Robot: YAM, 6 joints.
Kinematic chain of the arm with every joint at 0, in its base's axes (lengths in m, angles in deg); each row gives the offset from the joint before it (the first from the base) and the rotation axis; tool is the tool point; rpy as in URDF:
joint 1: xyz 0 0 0.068 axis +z
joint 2: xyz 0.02 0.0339 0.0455 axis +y
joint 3: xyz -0.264 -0.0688 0 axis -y
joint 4: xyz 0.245 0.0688 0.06 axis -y
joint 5: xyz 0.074 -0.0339 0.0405 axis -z
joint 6: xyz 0.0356 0 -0.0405 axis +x
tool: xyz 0 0 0 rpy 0 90 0
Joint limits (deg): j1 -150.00..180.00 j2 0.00..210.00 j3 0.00..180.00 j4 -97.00..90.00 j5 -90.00..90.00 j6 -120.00..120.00
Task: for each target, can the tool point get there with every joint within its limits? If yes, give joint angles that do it. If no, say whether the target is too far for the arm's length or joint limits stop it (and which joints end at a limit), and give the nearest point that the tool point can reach.
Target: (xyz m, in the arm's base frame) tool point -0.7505 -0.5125 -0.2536
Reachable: no: too far | nearest point -0.4942 -0.3375 -0.1254 | short by 0.336 m
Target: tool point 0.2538 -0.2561 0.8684
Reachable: no: too far | nearest point 0.1952 -0.1970 0.6840 | short by 0.202 m
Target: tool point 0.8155 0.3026 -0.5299
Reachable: no: too far | nearest point 0.4950 0.1837 -0.2485 | short by 0.443 m
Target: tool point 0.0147 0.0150 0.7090
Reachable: yes | joints 78.16 91.88 155.59 63.87 18.52 26.08
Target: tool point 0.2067 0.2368 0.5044
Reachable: yes | joints 43.75 83.66 94.63 2.88 -52.08 -98.67
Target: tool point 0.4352 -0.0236 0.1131
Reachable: yes | joints -4.23 129.86 93.92 -47.22 -13.94 38.46
